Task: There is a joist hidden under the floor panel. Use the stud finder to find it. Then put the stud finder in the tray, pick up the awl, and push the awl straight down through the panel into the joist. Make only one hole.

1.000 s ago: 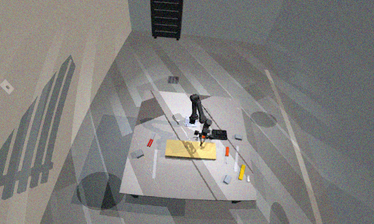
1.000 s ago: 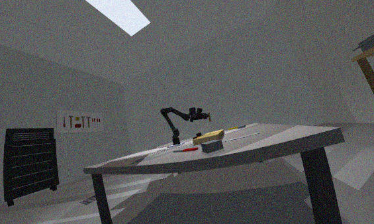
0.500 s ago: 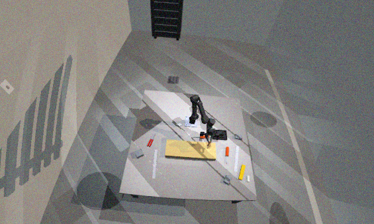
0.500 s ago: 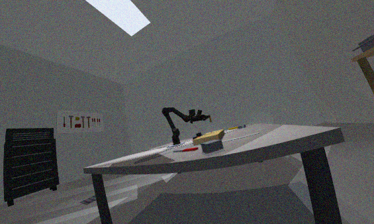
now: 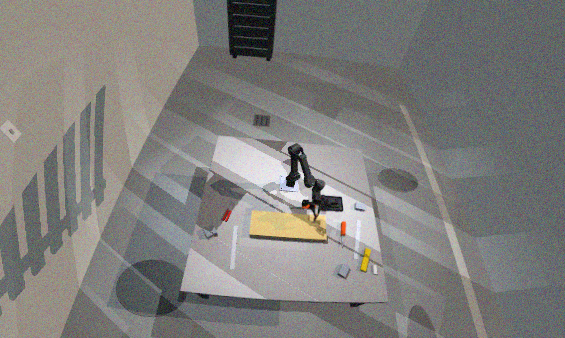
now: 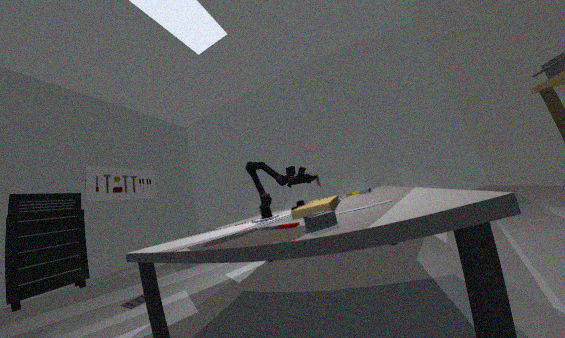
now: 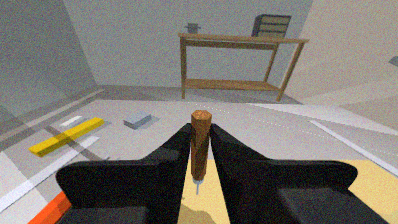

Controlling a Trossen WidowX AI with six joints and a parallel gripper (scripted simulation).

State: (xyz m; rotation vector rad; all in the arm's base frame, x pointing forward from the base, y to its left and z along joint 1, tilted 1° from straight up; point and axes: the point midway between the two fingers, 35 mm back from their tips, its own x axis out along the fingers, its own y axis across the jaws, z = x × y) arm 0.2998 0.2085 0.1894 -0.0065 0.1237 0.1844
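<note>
Right now my gripper tip is 6 cm above the awl. From my gripper tip the other things lie so: black tray: 24 cm behind, 18 cm below, 12 cm to the left; yellow bar: 41 cm to the left, 19 cm below, 14 cm ahead; black stud finder: 24 cm behind, 15 cm below, 13 cm to the left.
</note>
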